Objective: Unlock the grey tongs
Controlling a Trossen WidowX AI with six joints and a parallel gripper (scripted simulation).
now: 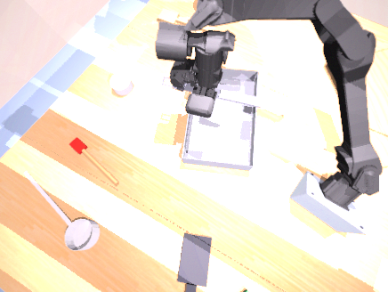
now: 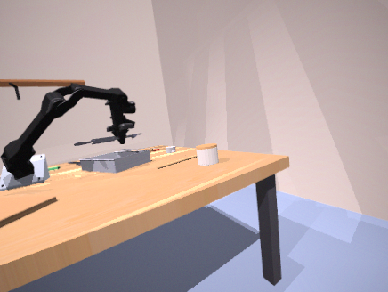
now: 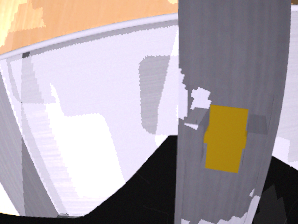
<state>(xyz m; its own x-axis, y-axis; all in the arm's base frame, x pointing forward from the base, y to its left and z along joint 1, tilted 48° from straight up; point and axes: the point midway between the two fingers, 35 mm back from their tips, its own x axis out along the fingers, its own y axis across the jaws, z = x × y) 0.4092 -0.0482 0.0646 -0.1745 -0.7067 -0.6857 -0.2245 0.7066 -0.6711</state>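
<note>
My gripper tip is now 48 cm past the wooden board, 28 cm to the left of it and 10 cm above it. Also, from my gripper tip: yellow lock piece (4 cm above, 2 cm ahead, 1 cm to the left); grey roasting tin (8 cm below, 5 cm behind); red spatula (29 cm to the left, 25 cm ahead, 10 cm below).
</note>
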